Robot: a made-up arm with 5 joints.
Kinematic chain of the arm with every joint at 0, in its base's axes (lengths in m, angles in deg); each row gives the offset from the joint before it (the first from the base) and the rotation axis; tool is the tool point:
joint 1: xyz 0 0 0.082 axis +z
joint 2: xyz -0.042 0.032 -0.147 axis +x
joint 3: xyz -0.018 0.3 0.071 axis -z
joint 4: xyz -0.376 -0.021 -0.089 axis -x
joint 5: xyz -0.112 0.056 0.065 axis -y
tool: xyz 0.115 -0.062 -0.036
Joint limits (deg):
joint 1: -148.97..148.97
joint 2: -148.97..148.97
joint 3: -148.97..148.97
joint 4: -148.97..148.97
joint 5: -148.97..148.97
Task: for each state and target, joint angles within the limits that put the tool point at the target. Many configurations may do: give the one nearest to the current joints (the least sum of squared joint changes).
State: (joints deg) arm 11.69 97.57 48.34 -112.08 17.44
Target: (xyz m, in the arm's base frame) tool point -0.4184 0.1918 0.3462
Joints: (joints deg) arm 1.97 74.27 36.05 -114.14 24.38
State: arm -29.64 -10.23 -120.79 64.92 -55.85
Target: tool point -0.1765 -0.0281 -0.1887
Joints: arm -37.20 24.29 -74.86 52.93 -76.93
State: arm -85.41 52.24 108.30 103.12 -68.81
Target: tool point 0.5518 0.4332 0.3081
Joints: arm -60.99 29.61 92.35 101.36 -57.33
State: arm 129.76 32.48 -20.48 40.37 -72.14
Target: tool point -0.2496 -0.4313 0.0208
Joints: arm 80.33 46.51 -12.18 40.99 -42.50
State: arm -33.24 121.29 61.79 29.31 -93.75
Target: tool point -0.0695 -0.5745 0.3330
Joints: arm 12.97 148.97 77.05 31.31 -37.93
